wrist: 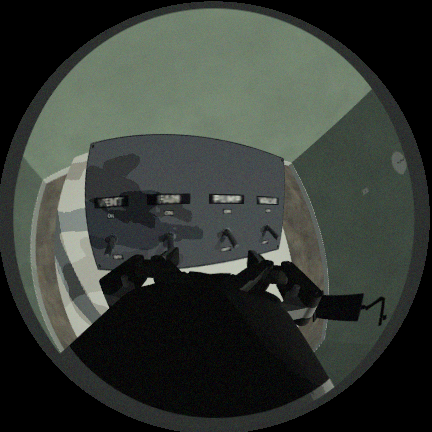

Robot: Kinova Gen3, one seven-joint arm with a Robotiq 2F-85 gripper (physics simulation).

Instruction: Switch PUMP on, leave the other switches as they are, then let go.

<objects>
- my gripper: 212, 256
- dark grey switch panel: 138, 189
</objects>
